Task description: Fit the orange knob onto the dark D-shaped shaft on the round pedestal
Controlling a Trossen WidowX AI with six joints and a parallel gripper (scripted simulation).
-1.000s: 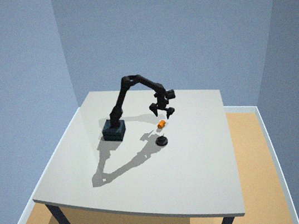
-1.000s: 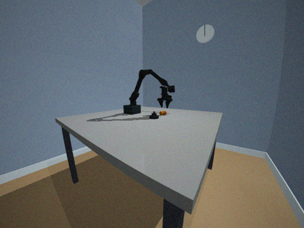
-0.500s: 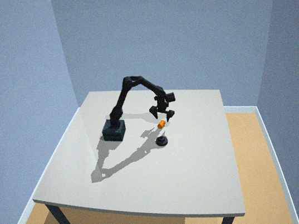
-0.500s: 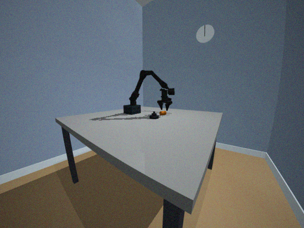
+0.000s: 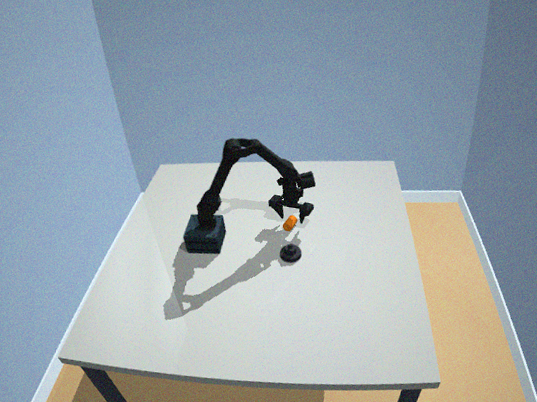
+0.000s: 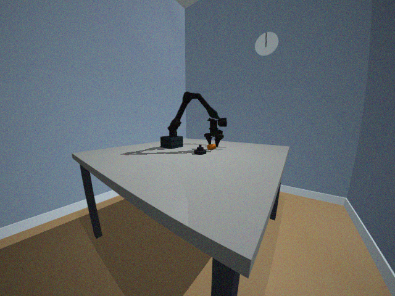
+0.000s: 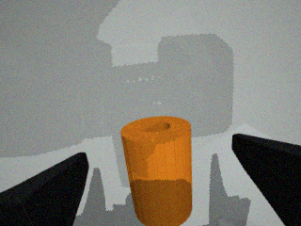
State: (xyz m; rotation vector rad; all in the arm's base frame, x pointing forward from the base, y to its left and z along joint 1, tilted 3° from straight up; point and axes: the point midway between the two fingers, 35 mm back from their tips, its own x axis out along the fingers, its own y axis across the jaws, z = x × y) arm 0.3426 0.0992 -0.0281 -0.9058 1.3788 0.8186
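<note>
My gripper tip is 10 mm to the left of the orange knob and 10 mm past it. The rest, counted from my gripper tip: round pedestal 190 mm to the right, 10 mm above.
</note>
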